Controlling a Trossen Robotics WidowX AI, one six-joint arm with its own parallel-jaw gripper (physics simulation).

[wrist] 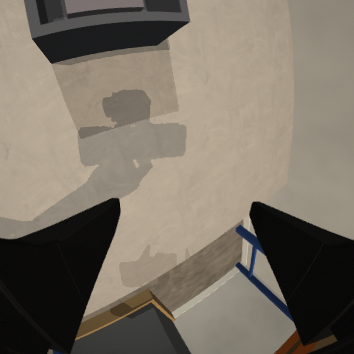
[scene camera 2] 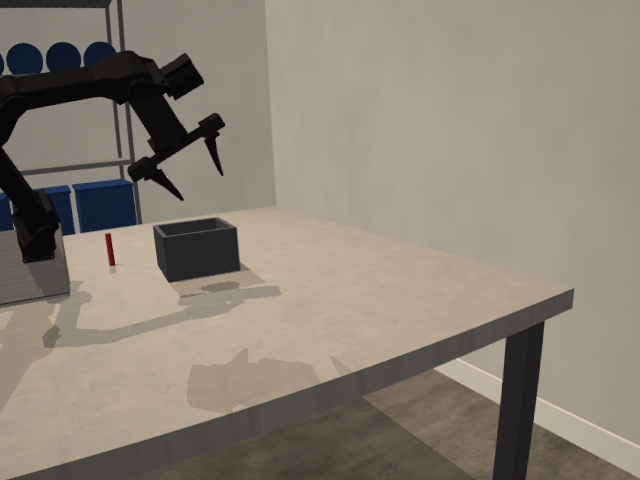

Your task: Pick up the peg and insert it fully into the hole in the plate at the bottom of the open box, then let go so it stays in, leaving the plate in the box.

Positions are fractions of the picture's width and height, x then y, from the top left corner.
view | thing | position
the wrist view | my gripper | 0.53,0.59
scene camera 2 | my gripper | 0.32,0.39
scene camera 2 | dark grey box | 0.29,0.52
